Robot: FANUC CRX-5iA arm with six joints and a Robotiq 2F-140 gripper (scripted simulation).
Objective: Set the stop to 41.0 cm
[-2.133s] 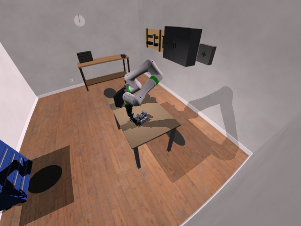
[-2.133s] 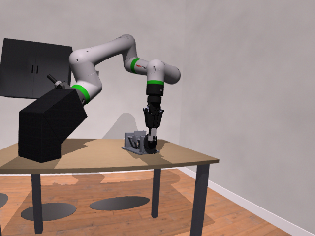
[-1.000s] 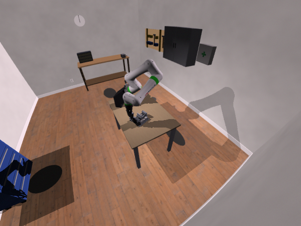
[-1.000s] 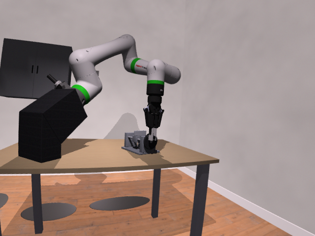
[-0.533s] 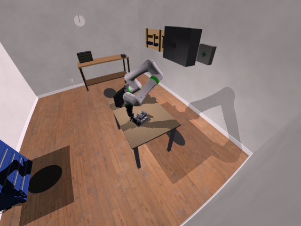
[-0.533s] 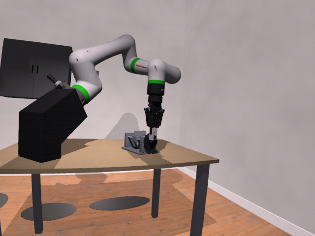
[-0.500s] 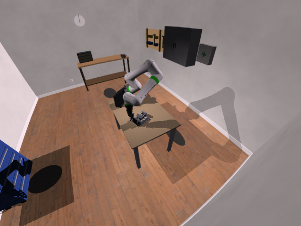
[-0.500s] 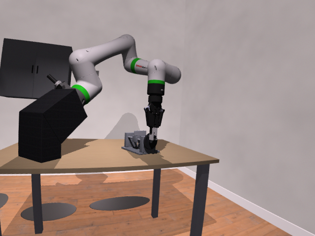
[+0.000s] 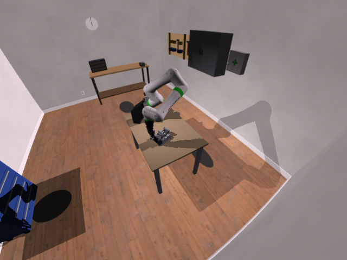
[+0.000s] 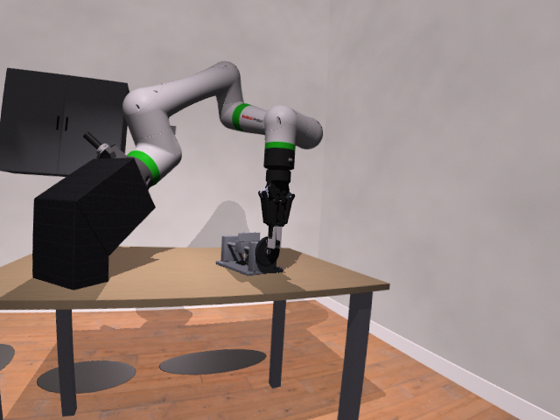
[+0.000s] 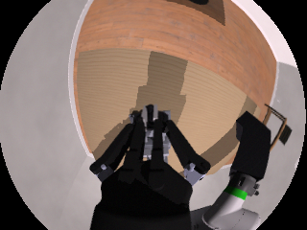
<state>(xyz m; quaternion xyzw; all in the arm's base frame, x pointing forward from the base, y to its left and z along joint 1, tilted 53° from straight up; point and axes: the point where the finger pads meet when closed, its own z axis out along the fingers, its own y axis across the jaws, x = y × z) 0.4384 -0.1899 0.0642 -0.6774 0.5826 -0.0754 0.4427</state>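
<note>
Now: hand 40 mm past the grey stop, 130 mm to the right of it and 30 mm above it. From my hand the other things lie so: black handwheel (10 mm behind, 20 mm to the left, 20 mm below).
</note>
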